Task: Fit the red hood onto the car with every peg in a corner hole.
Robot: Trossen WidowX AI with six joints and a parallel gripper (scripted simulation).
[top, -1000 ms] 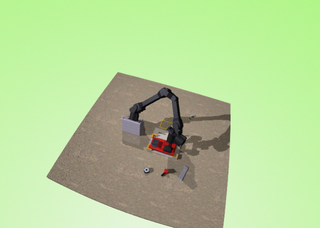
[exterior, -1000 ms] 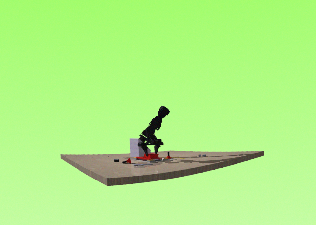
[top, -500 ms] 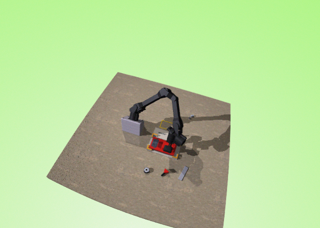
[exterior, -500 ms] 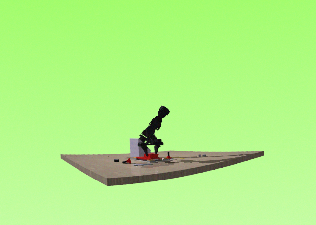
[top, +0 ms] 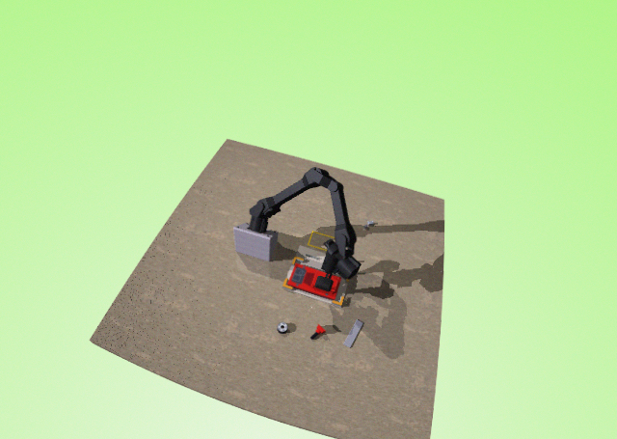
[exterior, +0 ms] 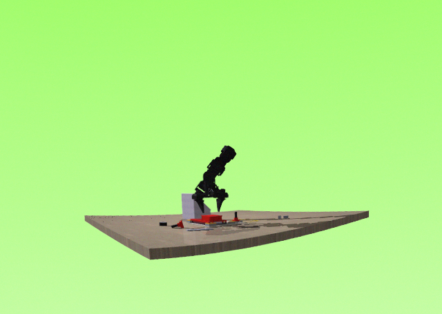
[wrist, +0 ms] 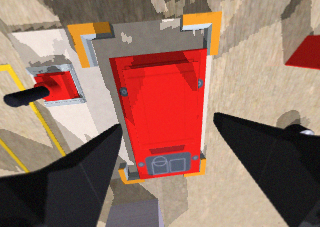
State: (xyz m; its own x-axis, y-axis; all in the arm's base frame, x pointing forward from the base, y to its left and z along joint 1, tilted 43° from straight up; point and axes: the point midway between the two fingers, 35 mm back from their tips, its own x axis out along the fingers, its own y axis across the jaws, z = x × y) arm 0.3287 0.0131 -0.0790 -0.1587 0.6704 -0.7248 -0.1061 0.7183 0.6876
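Right now the red hood is 3 cm below my gripper tip. Round my gripper tip: small wheel (7 cm behind, 24 cm to the right, 6 cm below); then grey engine block (1 cm to the left, 4 cm below).
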